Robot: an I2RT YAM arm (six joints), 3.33 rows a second.
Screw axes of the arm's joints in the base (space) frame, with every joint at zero. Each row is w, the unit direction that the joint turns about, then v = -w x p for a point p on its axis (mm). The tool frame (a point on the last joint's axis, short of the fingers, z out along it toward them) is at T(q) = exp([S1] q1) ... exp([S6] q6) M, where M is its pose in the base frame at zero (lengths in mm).
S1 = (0, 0, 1, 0, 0, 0)
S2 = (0, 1, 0, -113.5, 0, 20)
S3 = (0, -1, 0, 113.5, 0, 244)
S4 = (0, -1, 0, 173.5, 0, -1)
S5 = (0, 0, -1, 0, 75, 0)
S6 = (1, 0, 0, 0, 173.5, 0)
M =
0 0 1 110.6
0 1 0 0
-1 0 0 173.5
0 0 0 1
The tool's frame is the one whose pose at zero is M.
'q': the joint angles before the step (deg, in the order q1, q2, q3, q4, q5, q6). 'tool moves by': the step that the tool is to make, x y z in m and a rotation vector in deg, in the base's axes. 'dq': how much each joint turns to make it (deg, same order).
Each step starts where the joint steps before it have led.
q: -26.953 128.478 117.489 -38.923 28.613 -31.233
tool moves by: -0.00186 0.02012 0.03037 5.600 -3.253 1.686
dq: 1.661 -1.836 4.581 -7.959 -5.018 4.533
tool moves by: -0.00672 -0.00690 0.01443 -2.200 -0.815 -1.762
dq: -0.948 -0.948 1.196 -0.269 1.773 -0.446
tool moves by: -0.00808 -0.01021 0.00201 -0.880 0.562 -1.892
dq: -1.424 -0.536 -0.468 -0.015 1.095 -0.353
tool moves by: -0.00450 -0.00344 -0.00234 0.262 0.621 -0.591
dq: -0.603 -0.485 -1.146 0.013 0.038 -0.054
